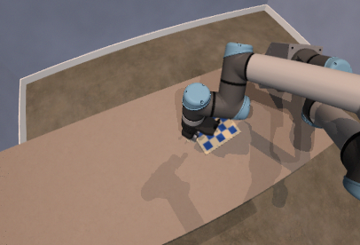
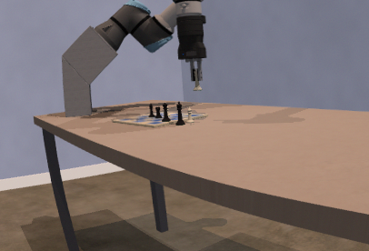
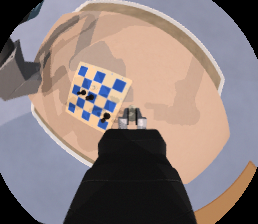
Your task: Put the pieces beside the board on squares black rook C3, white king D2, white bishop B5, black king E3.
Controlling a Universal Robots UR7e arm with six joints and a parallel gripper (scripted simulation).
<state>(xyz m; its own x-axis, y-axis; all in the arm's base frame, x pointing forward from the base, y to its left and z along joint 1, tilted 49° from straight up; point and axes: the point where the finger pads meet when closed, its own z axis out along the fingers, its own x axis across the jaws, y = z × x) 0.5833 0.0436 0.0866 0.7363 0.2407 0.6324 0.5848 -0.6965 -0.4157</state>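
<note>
The chessboard lies 130 mm behind my hand, 70 mm to the right of it and 130 mm below it. Also, from my hand: white king 10 mm below; black king 20 mm ahead, 70 mm to the right, 100 mm below; white bishop 10 mm ahead, 40 mm to the right, 110 mm below.
</note>
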